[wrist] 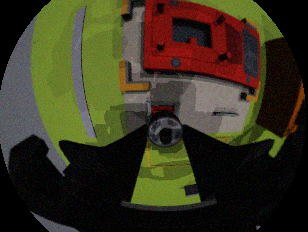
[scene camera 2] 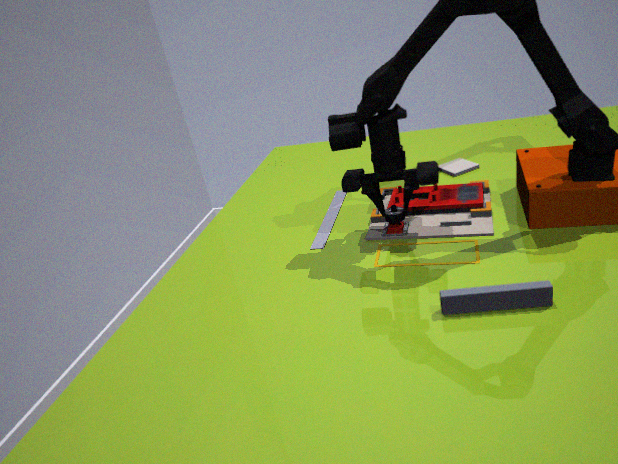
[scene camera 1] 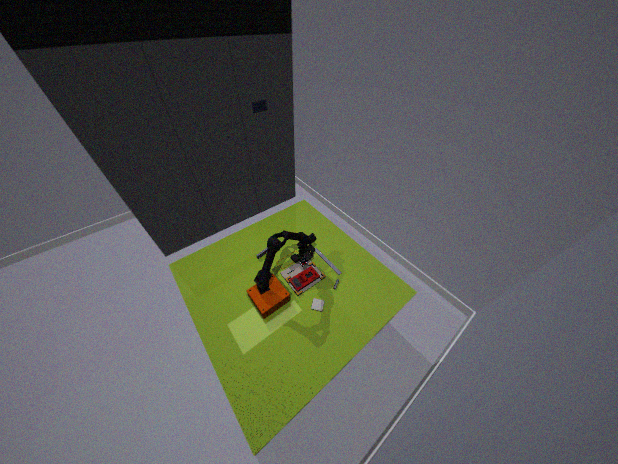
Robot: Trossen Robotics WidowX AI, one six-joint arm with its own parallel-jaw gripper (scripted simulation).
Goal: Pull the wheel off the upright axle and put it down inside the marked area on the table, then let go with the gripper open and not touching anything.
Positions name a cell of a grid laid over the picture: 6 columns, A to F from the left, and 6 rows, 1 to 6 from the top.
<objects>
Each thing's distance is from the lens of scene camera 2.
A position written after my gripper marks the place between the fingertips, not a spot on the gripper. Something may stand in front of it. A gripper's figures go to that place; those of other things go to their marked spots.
my gripper (scene camera 2: D3): 1.05 m
red part (scene camera 2: E3): 1.14 m
thin grey strip (scene camera 2: D4): 1.11 m
grey board (scene camera 2: E3): 1.07 m
</objects>
